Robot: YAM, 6 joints.
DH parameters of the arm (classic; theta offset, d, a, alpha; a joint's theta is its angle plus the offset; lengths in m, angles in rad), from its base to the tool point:
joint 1: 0 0.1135 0.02 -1.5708
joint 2: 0 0 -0.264 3.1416
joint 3: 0.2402 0 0.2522 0
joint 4: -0.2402 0 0.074 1.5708
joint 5: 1.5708 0 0 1.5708
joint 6: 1.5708 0.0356 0 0
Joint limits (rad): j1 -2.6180..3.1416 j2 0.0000..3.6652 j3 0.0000..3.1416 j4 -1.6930..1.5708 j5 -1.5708..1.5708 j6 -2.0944..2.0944
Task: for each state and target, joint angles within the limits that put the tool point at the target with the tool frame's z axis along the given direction. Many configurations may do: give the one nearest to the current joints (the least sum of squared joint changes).
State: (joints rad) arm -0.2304 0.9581 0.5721 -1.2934 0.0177 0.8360
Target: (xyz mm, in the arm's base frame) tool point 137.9 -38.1 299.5 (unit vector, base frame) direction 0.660 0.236 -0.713
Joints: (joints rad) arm -0.3861 0.8201 0.8945 -1.0127 -0.4862 0.8360
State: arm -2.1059 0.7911 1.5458 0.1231 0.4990 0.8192
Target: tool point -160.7 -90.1 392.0 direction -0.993 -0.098 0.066
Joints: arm -2.5370 0.8148 0.8911 -0.0008 0.5050 0.8192
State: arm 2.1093 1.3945 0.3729 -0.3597 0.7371 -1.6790
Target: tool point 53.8 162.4 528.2 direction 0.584 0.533 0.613
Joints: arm 1.3445 0.9805 1.2489 0.4874 0.4660 -1.6790
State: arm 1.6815 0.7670 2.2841 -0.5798 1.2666 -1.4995
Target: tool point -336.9 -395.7 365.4 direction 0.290 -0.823 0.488
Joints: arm 0.8123 0.2009 2.5861 -0.1304 0.8895 -1.4995
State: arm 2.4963 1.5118 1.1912 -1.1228 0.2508 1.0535
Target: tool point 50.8 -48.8 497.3 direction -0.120 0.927 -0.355
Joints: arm 2.1633 0.7169 1.9988 -1.6834 0.4314 1.0535
